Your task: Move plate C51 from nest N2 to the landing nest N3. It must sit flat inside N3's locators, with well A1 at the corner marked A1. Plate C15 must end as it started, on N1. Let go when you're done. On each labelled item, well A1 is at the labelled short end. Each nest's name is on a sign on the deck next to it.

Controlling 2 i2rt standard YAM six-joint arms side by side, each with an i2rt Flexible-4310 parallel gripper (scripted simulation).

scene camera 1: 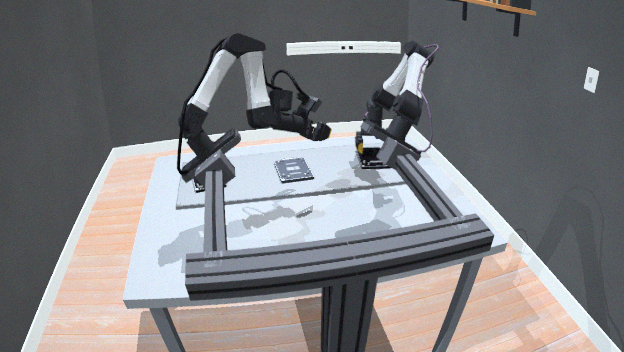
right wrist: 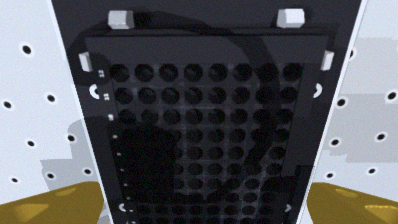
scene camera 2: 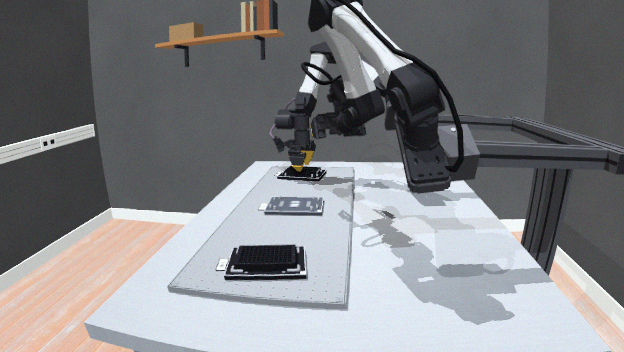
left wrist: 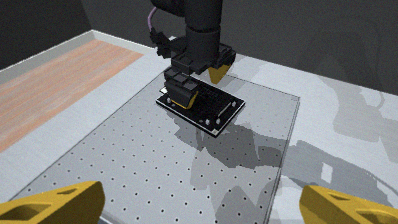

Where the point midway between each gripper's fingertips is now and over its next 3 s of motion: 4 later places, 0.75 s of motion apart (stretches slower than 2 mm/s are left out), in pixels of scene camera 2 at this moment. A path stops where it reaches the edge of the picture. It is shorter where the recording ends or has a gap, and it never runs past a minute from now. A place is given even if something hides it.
The left gripper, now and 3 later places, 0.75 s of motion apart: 331, 131; 340, 108; 351, 86; 358, 89
The right gripper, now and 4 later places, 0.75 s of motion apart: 303, 167; 304, 171; 303, 167; 295, 167; 295, 187
